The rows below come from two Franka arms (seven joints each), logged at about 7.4 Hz.
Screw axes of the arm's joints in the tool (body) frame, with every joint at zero. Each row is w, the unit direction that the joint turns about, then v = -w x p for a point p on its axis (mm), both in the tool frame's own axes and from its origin. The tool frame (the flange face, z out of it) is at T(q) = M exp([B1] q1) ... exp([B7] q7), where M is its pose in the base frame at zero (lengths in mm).
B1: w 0 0 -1 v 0 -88 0
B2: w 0 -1 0 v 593 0 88
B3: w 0 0 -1 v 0 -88 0
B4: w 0 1 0 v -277 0 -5.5
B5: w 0 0 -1 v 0 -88 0
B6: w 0 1 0 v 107 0 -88
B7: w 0 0 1 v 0 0 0
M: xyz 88 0 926 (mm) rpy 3.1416 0 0 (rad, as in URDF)
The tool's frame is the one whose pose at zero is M.
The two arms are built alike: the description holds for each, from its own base.
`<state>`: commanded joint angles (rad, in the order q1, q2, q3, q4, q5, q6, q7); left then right.
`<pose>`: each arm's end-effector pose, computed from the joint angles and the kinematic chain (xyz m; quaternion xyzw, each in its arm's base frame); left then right.
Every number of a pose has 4 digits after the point. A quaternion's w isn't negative.
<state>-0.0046 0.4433 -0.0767 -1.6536 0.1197 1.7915 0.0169 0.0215 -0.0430 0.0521 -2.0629 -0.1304 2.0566 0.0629</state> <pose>0.6346 -0.0368 0.3340 -0.9853 0.0691 0.1497 0.0438 0.5417 0.0332 0.4566 0.9975 0.0347 0.0222 0.0579</pose>
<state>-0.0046 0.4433 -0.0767 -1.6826 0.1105 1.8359 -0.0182 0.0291 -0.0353 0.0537 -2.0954 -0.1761 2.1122 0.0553</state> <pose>0.6328 -0.0383 0.3240 -0.9877 0.0519 0.1416 0.0410 0.5416 0.0370 0.4424 0.9950 0.0570 0.0312 0.0755</pose>
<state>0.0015 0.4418 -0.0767 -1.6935 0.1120 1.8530 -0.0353 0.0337 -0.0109 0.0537 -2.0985 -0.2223 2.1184 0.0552</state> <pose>0.6323 -0.0346 0.3212 -0.9887 0.0414 0.1375 0.0420 0.5443 0.0377 0.4286 0.9926 0.0723 0.0221 0.0945</pose>
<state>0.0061 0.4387 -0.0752 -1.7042 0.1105 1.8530 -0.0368 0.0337 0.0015 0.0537 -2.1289 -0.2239 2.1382 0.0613</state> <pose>0.6297 -0.0309 0.3186 -0.9884 0.0376 0.1414 0.0415 0.5404 0.0378 0.4095 0.9929 0.0726 0.0109 0.0939</pose>
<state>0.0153 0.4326 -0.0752 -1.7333 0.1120 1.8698 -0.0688 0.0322 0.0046 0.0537 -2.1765 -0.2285 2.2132 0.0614</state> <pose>0.6244 -0.0253 0.3111 -0.9884 0.0187 0.1440 0.0438 0.5365 0.0387 0.3927 0.9925 0.0790 0.0227 0.0908</pose>
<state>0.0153 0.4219 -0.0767 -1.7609 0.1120 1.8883 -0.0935 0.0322 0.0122 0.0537 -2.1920 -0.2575 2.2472 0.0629</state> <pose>0.6193 -0.0264 0.3073 -0.9887 0.0082 0.1426 0.0452 0.5364 0.0389 0.3848 0.9906 0.0896 0.0288 0.0996</pose>
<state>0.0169 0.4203 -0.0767 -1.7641 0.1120 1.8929 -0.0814 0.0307 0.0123 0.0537 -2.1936 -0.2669 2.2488 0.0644</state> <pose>0.6191 -0.0255 0.3072 -0.9889 0.0135 0.1414 0.0441 0.5363 0.0379 0.3842 0.9901 0.0911 0.0290 0.1032</pose>
